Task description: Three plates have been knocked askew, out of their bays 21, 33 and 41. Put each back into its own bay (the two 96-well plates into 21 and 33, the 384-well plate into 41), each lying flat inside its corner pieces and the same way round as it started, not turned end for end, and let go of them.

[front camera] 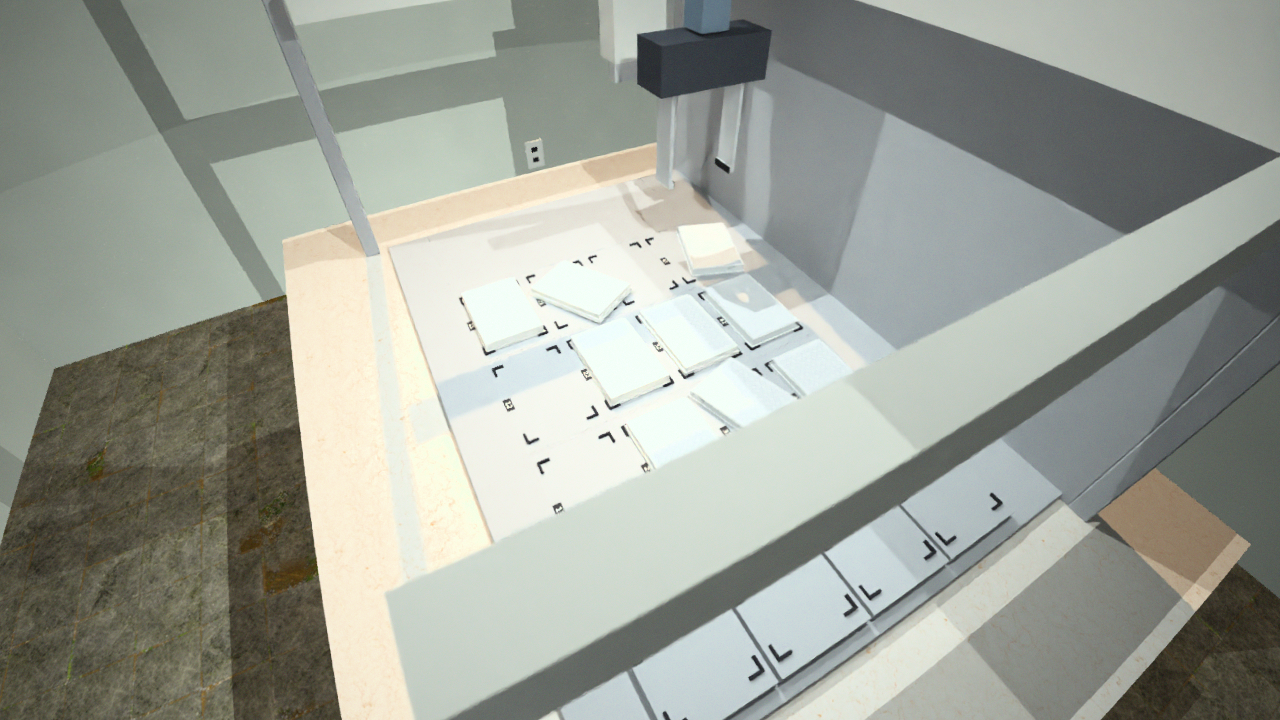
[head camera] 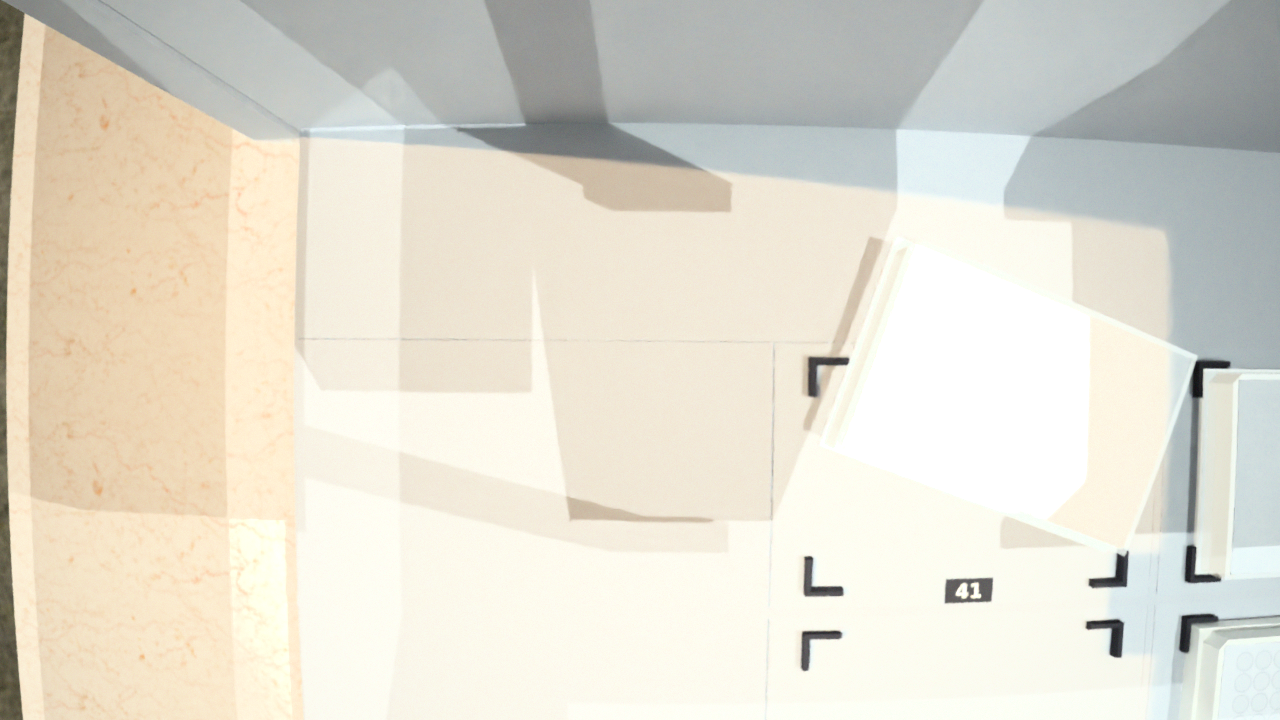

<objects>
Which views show my gripper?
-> The front camera view only.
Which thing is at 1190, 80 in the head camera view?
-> A grey wall.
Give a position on a bay 31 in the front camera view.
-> At 650, 282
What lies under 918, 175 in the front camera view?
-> A grey wall.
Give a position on a bay 44 tile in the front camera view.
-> At 959, 504
</objects>
